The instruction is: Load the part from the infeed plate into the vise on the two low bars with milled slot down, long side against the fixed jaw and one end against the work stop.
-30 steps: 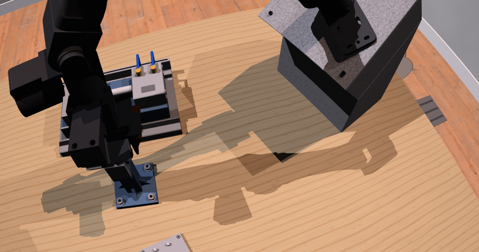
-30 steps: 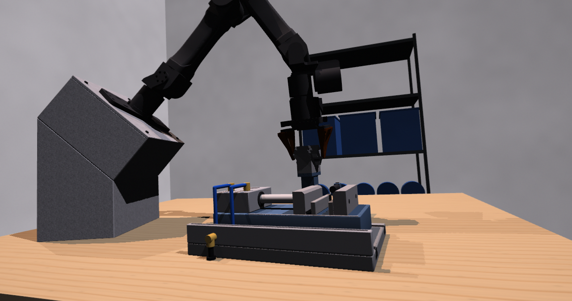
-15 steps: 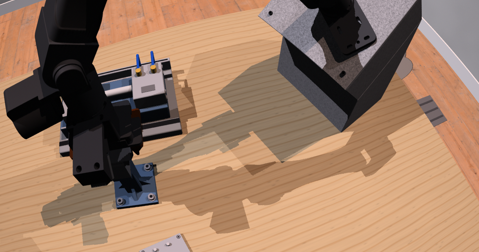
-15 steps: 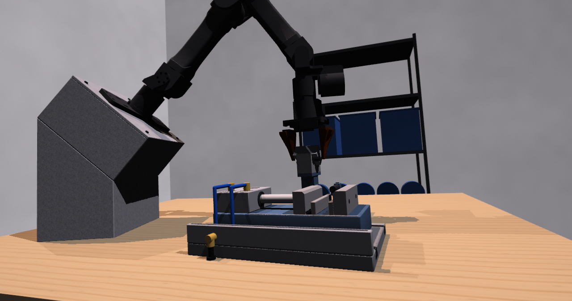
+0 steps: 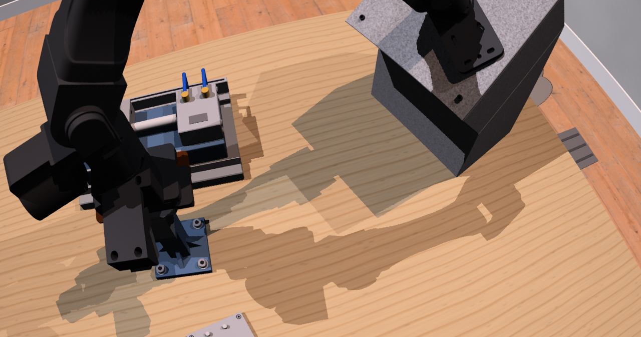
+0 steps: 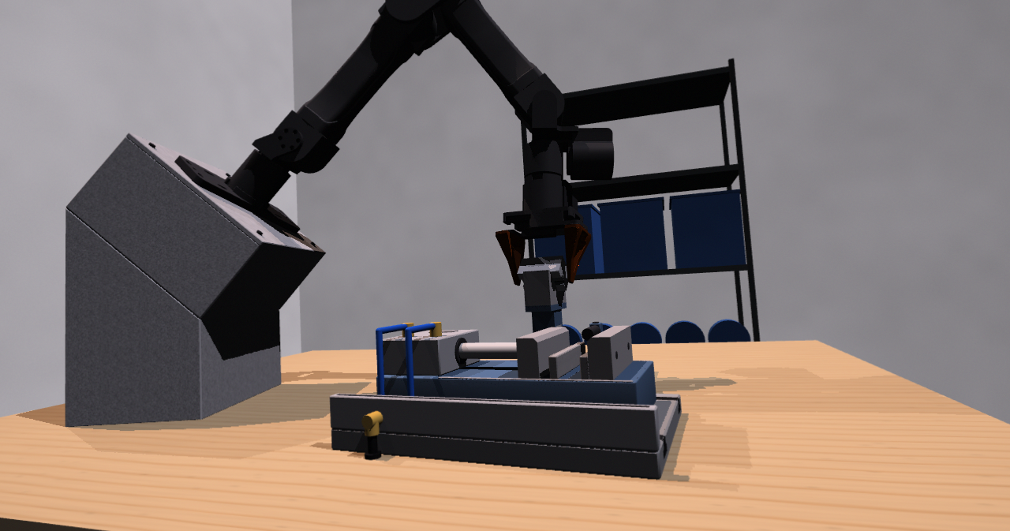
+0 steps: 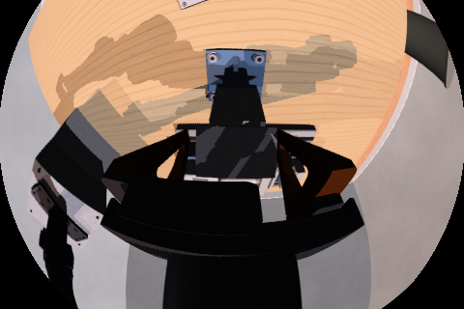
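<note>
Now: the grey part 1 cm to the right of my hand. From my hand the other things lie so: moving jaw 19 cm to the right, 9 cm ahead, 7 cm below; then cylinder rod 19 cm to the right, 7 cm below, 4 cm ahead; then work stop rod 14 cm to the right, 12 cm ahead, 6 cm below.
</note>
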